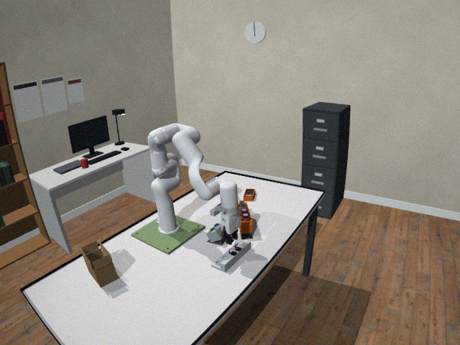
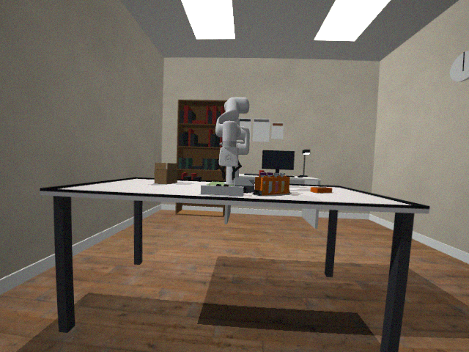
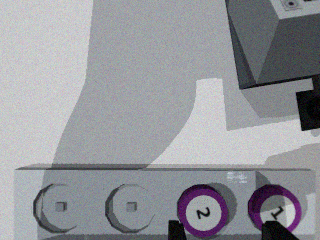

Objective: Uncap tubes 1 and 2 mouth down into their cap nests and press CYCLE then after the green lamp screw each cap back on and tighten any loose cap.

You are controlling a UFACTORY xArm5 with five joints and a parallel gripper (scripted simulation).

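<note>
The blue cycle key is 16 cm behind my hand, 11 cm to the left of it and 3 cm below it. From my hand the other things lie so: grey key housing (14 cm behind, 8 cm to the left, 4 cm below); purple cap marked 2 (8 cm below); purple cap marked 1 (8 cm below, 5 cm to the left).
</note>
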